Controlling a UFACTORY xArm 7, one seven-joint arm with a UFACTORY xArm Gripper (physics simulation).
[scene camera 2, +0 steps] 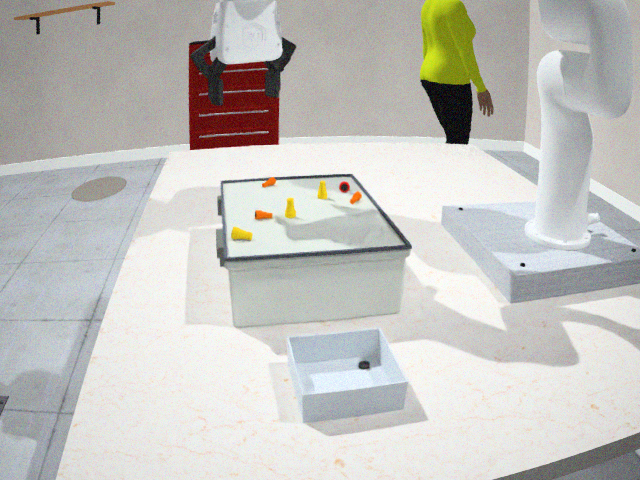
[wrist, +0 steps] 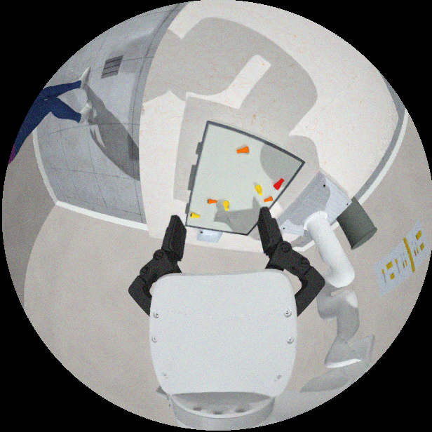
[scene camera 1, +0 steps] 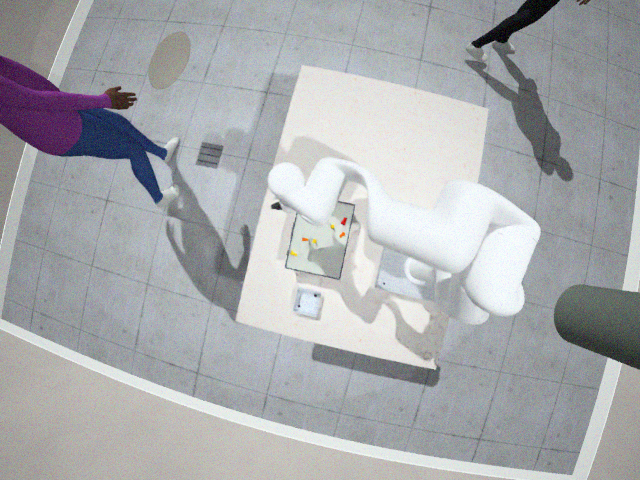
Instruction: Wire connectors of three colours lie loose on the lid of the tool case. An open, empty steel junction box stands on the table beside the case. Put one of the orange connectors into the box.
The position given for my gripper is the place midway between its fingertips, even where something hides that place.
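My gripper [scene camera 2: 244,100] [wrist: 219,218] is visible in scene camera 2 and the wrist view. Tool case [scene camera 2: 335,260] [wrist: 222,174] [scene camera 1: 325,258]: visible in scene camera 2, the wrist view and scene camera 1. A steel junction box [scene camera 2: 339,375] is visible in scene camera 2.
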